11 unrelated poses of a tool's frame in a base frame.
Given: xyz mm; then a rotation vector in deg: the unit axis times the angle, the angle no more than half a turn.
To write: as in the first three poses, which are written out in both.
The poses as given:
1: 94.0 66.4 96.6 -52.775 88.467 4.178
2: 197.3 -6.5 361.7 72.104 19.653 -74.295
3: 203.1 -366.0 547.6 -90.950 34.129 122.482
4: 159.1 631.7 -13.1 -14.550 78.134 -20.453
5: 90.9 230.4 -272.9 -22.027 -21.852 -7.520
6: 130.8 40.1 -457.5 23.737 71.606 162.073
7: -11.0 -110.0 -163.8 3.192 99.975 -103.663
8: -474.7 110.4 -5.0 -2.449 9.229 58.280
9: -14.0 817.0 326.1 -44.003 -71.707 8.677
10: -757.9 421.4 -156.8 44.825 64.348 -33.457
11: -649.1 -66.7 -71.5 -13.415 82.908 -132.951
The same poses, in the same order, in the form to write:
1: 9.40 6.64 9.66 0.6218 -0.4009 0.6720 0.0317
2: 19.73 -0.65 36.17 0.6061 0.5442 0.1483 -0.5607
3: 20.31 -36.60 54.76 0.2051 -0.5694 0.2137 0.7668
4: 15.91 63.17 -1.31 0.7543 -0.1164 0.6250 -0.1636
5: 9.09 23.04 -27.29 0.9614 -0.1897 -0.1882 -0.0648
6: 13.08 4.01 -45.75 0.0107 0.1328 0.4005 0.9066
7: -1.10 -11.00 -16.38 0.3086 0.0211 0.6601 -0.6845
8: -47.47 11.04 -0.50 0.8701 -0.0204 0.0770 0.4864
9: -1.40 81.70 32.61 0.7398 -0.3501 -0.5705 0.0690
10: -75.79 42.14 -15.68 0.7357 0.3561 0.5111 -0.2658
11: -64.91 -6.67 -7.15 0.1972 -0.0836 0.5169 -0.8288
